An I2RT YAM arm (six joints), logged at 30 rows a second.
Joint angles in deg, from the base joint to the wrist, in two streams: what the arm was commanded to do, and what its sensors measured. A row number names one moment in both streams.
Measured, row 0:
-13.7, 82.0, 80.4, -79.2, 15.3, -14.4
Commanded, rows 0 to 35:
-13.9, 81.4, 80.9, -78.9, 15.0, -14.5
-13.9, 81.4, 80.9, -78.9, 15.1, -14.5
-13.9, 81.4, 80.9, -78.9, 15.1, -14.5
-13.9, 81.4, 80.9, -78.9, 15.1, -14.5
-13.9, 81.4, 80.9, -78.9, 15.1, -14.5
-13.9, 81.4, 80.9, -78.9, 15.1, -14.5
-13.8, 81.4, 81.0, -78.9, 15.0, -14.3
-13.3, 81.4, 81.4, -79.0, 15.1, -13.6
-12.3, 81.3, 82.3, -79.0, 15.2, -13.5
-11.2, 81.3, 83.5, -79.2, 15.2, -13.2
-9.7, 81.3, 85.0, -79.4, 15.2, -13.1
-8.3, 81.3, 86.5, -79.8, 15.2, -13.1
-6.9, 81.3, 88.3, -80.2, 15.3, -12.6
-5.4, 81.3, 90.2, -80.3, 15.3, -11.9
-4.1, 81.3, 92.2, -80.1, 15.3, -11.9
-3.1, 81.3, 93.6, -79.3, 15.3, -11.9
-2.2, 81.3, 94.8, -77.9, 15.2, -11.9
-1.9, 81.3, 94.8, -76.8, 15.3, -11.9
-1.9, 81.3, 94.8, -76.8, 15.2, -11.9
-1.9, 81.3, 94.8, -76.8, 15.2, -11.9
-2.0, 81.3, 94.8, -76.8, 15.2, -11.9
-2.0, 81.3, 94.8, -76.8, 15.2, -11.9
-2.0, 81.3, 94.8, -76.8, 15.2, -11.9
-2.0, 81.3, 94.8, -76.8, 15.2, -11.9
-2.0, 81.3, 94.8, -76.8, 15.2, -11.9
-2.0, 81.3, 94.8, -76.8, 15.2, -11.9
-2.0, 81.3, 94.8, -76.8, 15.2, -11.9
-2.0, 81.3, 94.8, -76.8, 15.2, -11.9
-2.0, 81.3, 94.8, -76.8, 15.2, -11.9
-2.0, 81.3, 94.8, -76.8, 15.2, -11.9
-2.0, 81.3, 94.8, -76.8, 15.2, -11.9
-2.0, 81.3, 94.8, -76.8, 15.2, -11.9
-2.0, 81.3, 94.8, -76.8, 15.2, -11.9
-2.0, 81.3, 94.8, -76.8, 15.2, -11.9
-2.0, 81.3, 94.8, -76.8, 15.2, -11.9
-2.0, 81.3, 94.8, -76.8, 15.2, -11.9
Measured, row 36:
-2.2, 81.9, 93.8, -76.9, 15.4, -12.7
